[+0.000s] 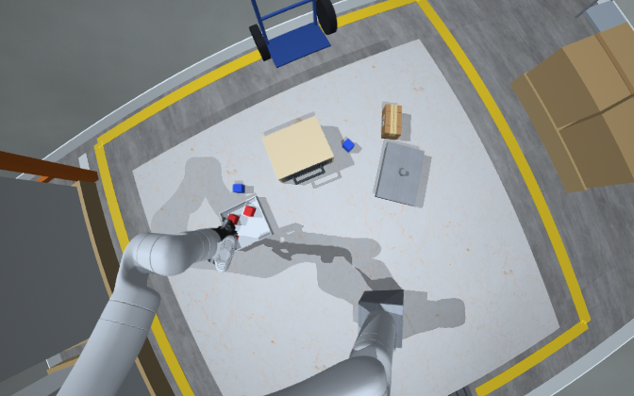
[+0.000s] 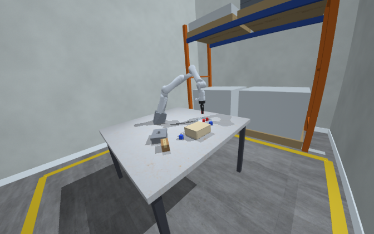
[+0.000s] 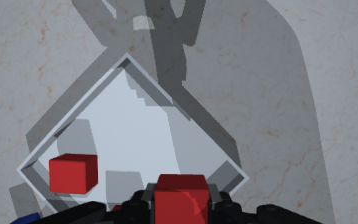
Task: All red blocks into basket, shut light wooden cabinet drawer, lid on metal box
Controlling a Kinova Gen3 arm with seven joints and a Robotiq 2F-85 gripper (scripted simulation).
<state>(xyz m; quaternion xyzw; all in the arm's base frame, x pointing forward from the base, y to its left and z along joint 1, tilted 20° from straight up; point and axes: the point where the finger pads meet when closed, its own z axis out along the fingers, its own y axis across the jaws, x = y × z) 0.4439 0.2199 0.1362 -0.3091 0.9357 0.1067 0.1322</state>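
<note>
My hand is 90 mm above the basket, 40 mm to the left of it and 30 mm short of it. The rest, counted from my hand: light wooden cabinet: 320 mm to the right, 140 mm ahead, 70 mm below; then lid: 570 mm to the right, 100 mm behind, 60 mm below; then drawer: 320 mm to the right, 120 mm ahead, 70 mm below.
</note>
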